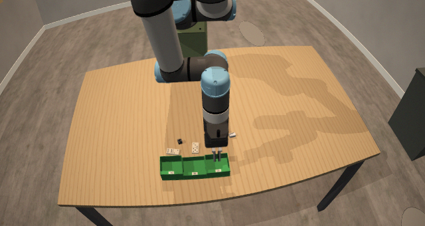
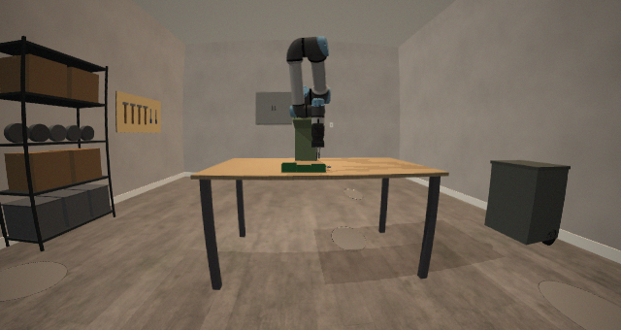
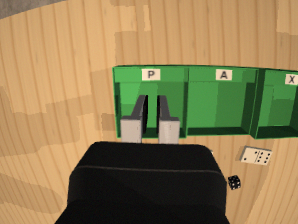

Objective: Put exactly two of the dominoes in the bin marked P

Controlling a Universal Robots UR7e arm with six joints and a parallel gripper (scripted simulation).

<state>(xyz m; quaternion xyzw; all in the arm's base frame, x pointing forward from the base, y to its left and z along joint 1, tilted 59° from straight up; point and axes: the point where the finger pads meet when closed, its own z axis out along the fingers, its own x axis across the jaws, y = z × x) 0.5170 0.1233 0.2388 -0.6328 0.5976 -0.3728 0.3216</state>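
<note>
Now: hand 140 mm past the domino, 90 mm above it and 20 mm to the right of it. Also, from my hand: grey piece 160 mm behind, 80 mm below, 70 mm to the left; then bin marked P 80 mm to the right, 70 mm below.
</note>
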